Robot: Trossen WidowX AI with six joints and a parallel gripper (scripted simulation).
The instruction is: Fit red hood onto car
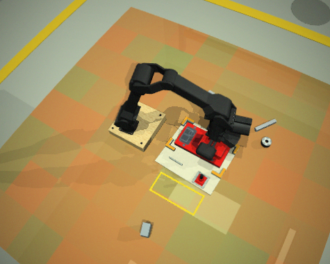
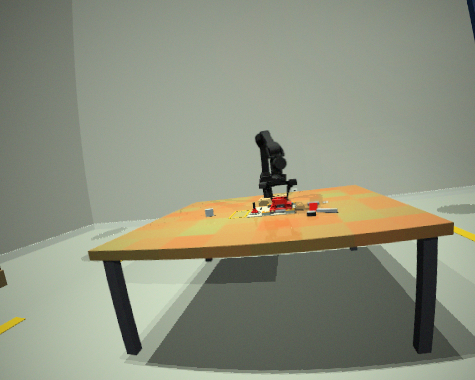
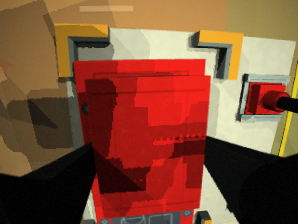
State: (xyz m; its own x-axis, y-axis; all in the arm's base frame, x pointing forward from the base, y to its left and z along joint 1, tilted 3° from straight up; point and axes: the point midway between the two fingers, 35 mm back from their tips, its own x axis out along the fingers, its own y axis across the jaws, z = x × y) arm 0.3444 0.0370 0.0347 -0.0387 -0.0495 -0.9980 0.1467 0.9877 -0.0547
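My gripper tip is 3 cm above the grey engine block and 1 cm to the right of it. Round my gripper tip: silver wheel: 19 cm ahead, 11 cm to the left, 4 cm below; then red hood: 1 cm above.
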